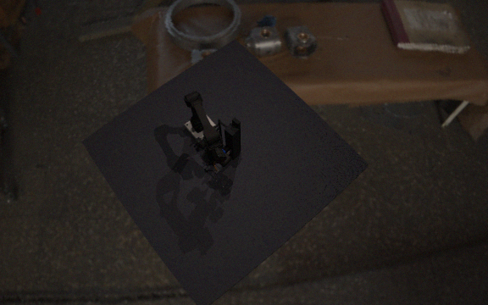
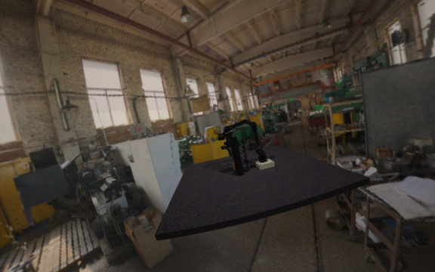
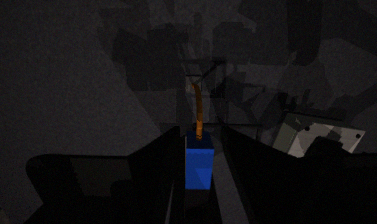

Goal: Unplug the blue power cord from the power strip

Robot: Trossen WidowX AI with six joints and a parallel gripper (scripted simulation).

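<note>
Right now the blue plug is 20 mm behind my gripper tip, 60 mm to the left of it and 10 mm below it.
</note>
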